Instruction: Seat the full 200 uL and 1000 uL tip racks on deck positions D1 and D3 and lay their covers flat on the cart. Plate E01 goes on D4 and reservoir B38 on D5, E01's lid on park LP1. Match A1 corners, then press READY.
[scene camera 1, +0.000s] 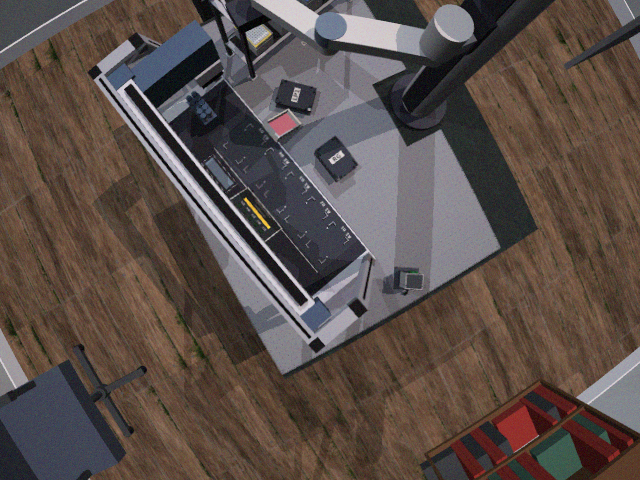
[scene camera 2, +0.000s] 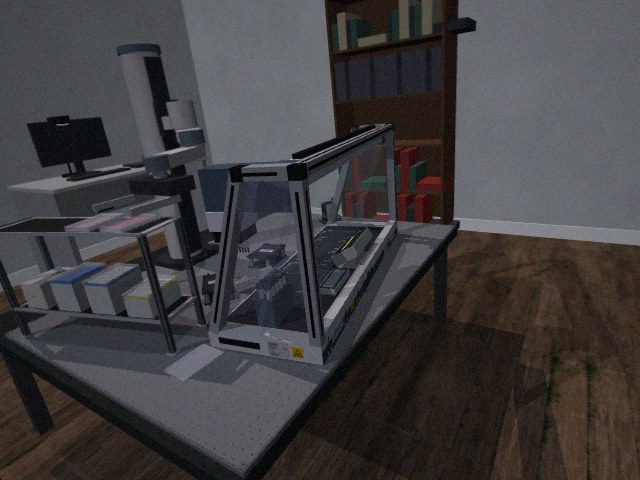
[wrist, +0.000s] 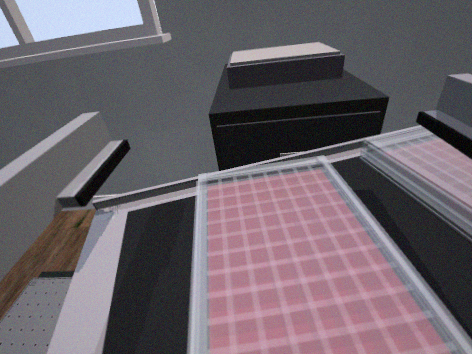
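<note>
My gripper (scene camera 2: 112, 208) (wrist: 266, 113) is open and empty, over the cart's top shelf; its fingers stand wide at the left and right in the wrist view. A pink gridded plate (wrist: 285, 260) with a clear rim lies flat on the cart (scene camera 2: 155, 289) (wrist: 145, 265) below them; a second pink plate (wrist: 445, 160) lies to its right. No label is readable. Lower on the cart stand a yellow-edged tip rack (scene camera 2: 149, 297) (scene camera 1: 259, 36), two blue-edged racks (scene camera 2: 77, 286) (scene camera 2: 110, 289) and a pale box (scene camera 2: 40, 289). The deck (scene camera 1: 273, 178) (scene camera 2: 323, 242) carries corner brackets.
The framed enclosure (scene camera 2: 302, 232) surrounds the deck. Beside it are a labelled black park block (scene camera 1: 305, 87), a pink-filled tray (scene camera 1: 283, 124) and a block marked RG (scene camera 1: 336, 157). A small grey device (scene camera 1: 413, 280) stands near the bench edge. Blue tubes (scene camera 1: 201, 108) stand inside the enclosure.
</note>
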